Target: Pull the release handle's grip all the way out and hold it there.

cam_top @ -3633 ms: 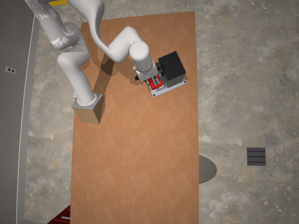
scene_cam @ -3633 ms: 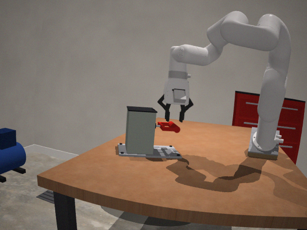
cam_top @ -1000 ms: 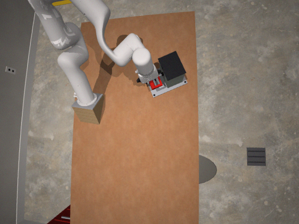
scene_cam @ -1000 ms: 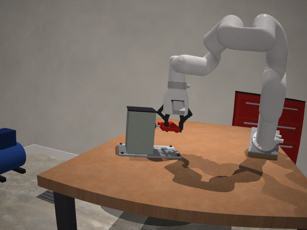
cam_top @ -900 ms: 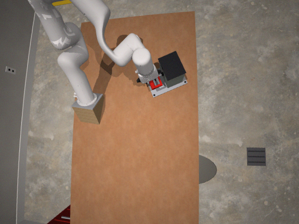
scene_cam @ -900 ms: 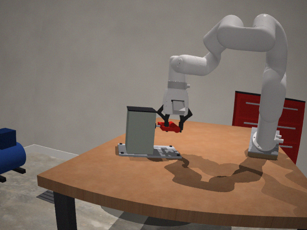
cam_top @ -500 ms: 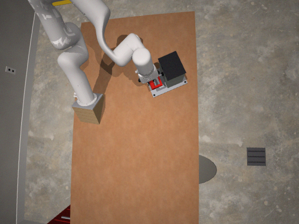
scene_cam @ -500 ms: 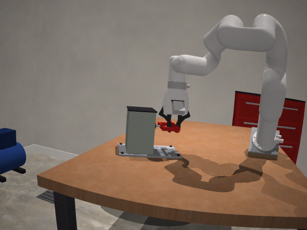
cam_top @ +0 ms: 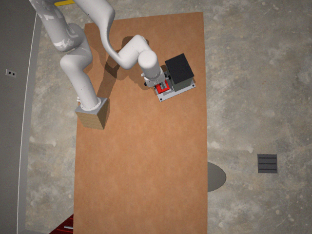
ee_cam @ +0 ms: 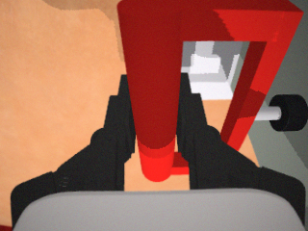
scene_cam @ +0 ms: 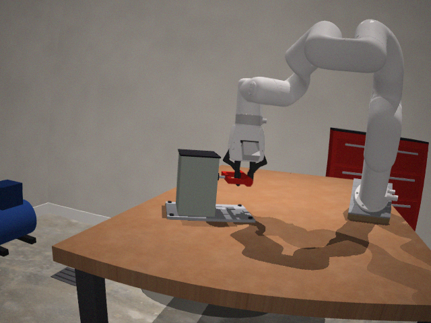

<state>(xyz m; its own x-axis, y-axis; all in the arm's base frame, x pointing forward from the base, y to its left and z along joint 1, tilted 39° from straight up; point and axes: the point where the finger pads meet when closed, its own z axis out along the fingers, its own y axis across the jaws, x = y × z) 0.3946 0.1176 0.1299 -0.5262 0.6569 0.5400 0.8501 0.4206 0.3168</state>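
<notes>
Right now my hand is 5 cm short of the release handle grip and 3 cm to the right of it. The rest, counted from my hand: grey base plate 8 cm ahead, 5 cm to the left, 10 cm below.
</notes>
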